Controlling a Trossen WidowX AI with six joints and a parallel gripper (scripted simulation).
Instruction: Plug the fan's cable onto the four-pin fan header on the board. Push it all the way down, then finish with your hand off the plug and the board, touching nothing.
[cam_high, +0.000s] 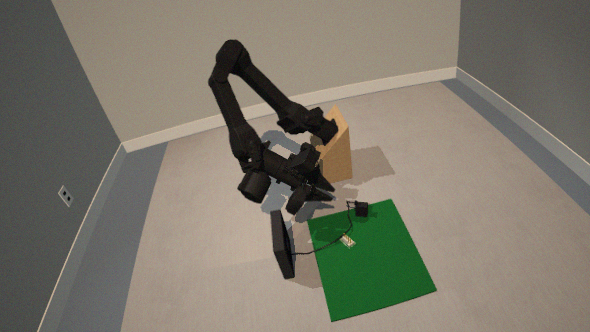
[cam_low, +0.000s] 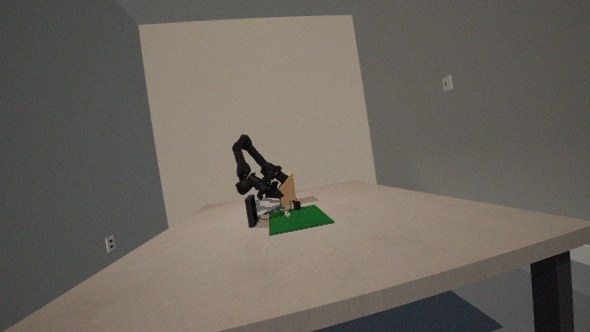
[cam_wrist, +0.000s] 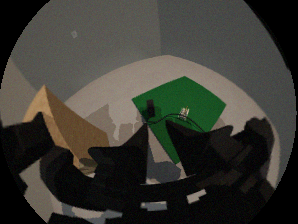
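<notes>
Now: the black plug 20 mm ahead of my gripper tip, 70 mm to the left of it and 50 mm below it. The rest, counted from my gripper tip: green board: 150 mm ahead, 50 mm to the left, 90 mm below; then black fan: 110 mm ahead, 140 mm to the right, 20 mm below; then four-pin fan header: 100 mm ahead, 10 mm to the left, 70 mm below.
</notes>
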